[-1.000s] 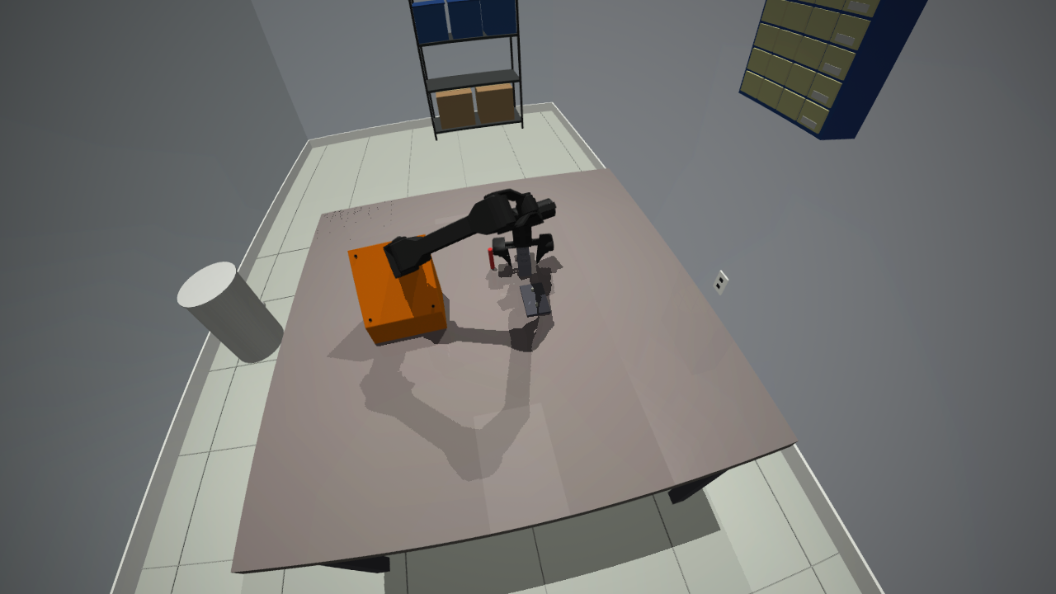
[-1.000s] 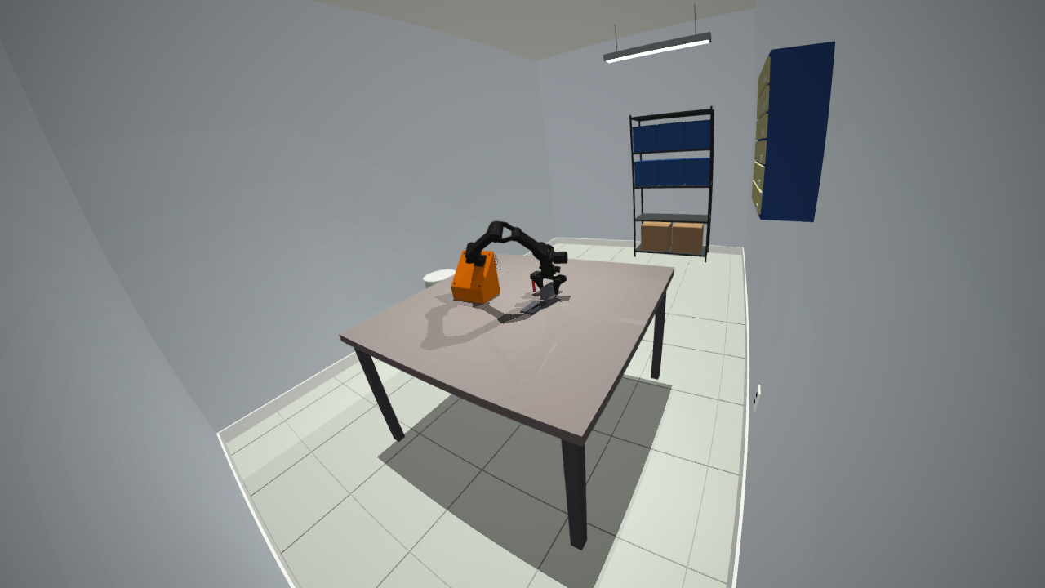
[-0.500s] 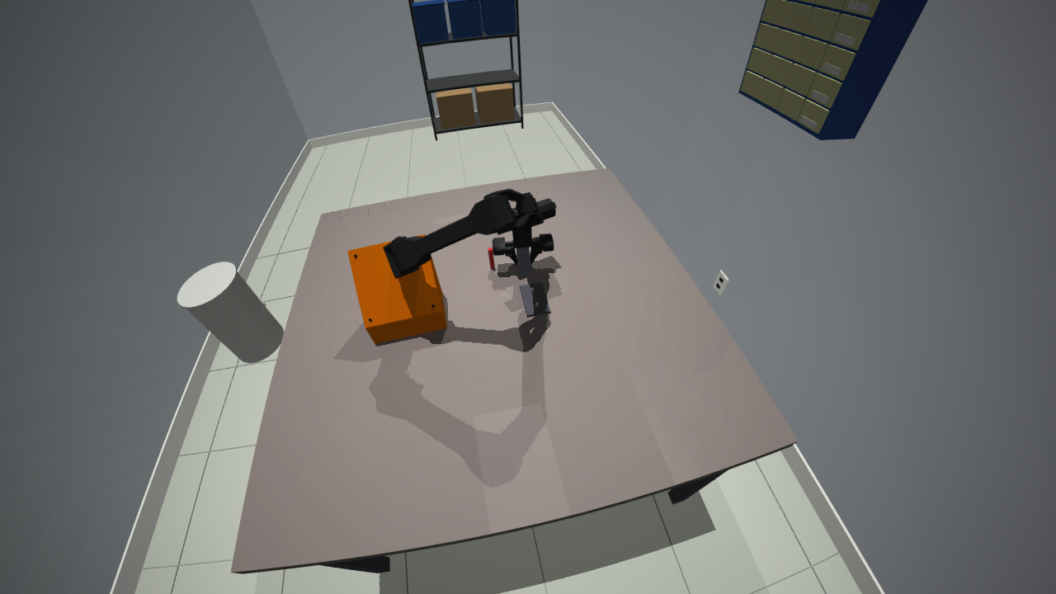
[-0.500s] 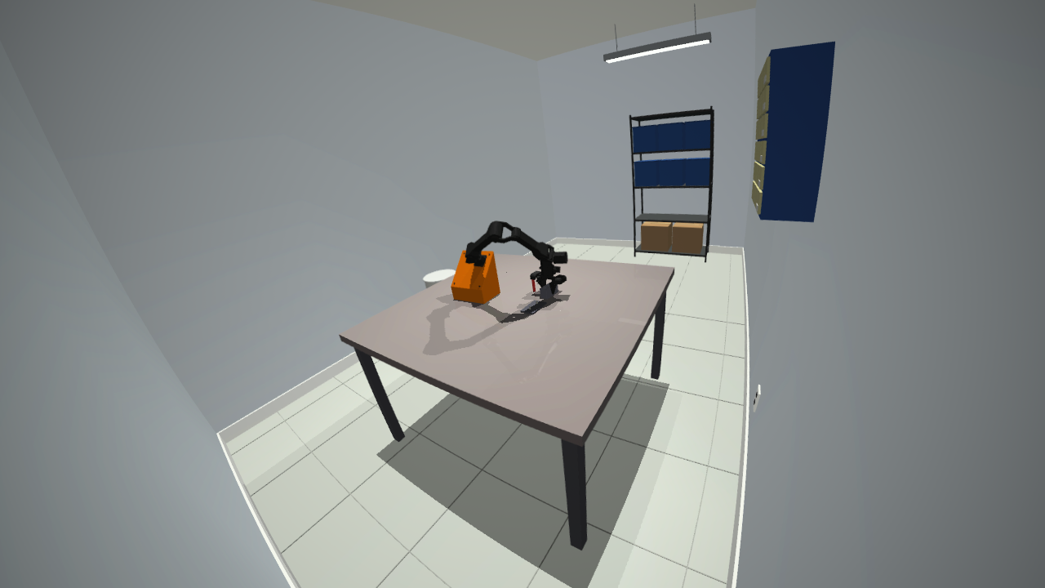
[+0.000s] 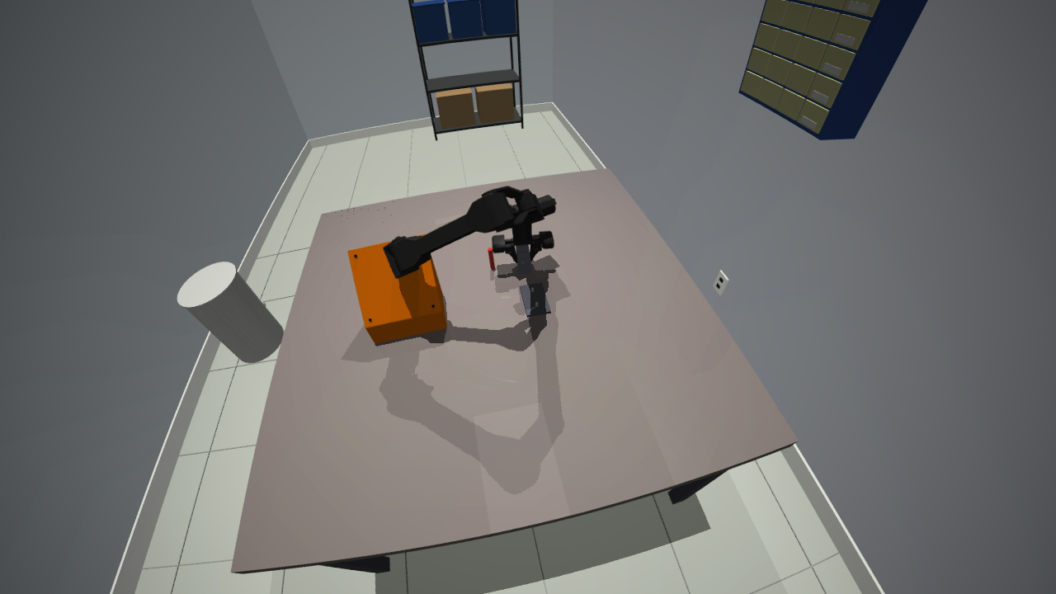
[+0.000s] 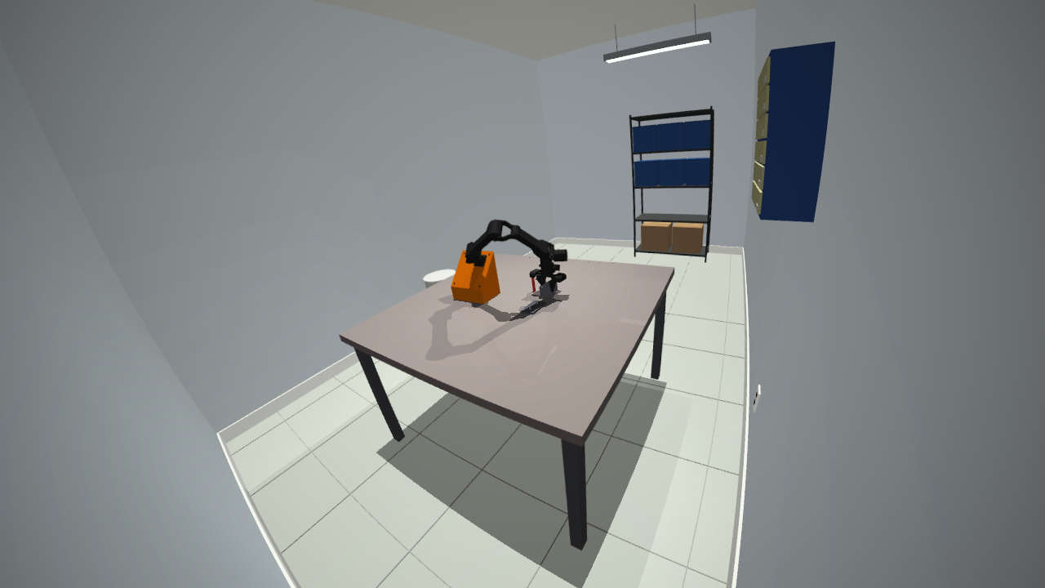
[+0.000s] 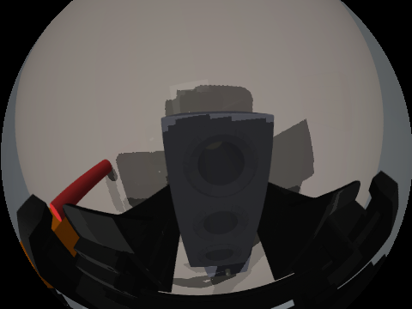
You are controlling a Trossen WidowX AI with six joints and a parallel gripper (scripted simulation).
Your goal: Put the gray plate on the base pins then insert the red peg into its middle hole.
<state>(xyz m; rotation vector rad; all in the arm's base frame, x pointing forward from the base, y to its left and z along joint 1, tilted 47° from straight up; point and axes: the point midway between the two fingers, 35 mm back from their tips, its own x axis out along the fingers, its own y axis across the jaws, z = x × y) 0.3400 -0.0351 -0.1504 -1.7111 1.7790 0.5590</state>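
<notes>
The red peg is 100 mm behind my gripper tip, 20 mm to the left of it and 20 mm above it. Also, from my gripper tip: gray plate 30 mm above.
</notes>
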